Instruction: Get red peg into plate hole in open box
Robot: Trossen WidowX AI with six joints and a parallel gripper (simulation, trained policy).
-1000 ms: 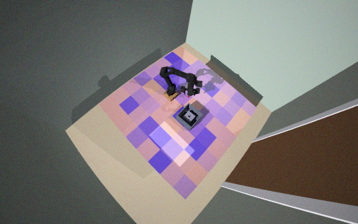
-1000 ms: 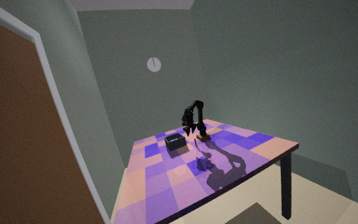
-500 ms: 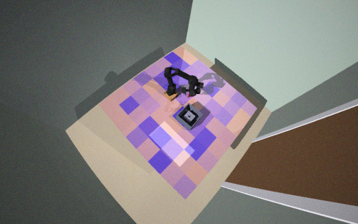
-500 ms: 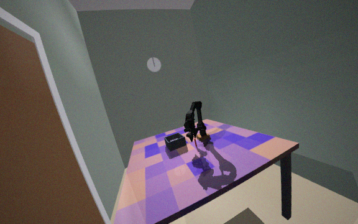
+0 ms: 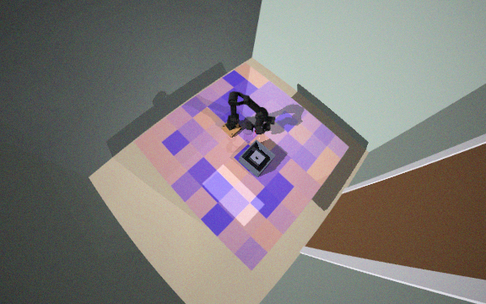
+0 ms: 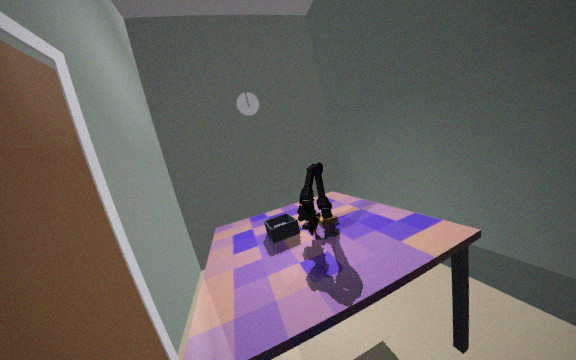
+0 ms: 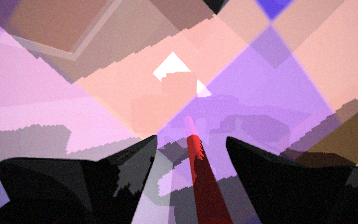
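The red peg is 20 mm above my gripper tip and 10 mm behind it. Also, from my gripper tip: grey box (190 mm ahead, 150 mm to the right, 10 mm above); then plate (190 mm ahead, 150 mm to the right, 30 mm above).
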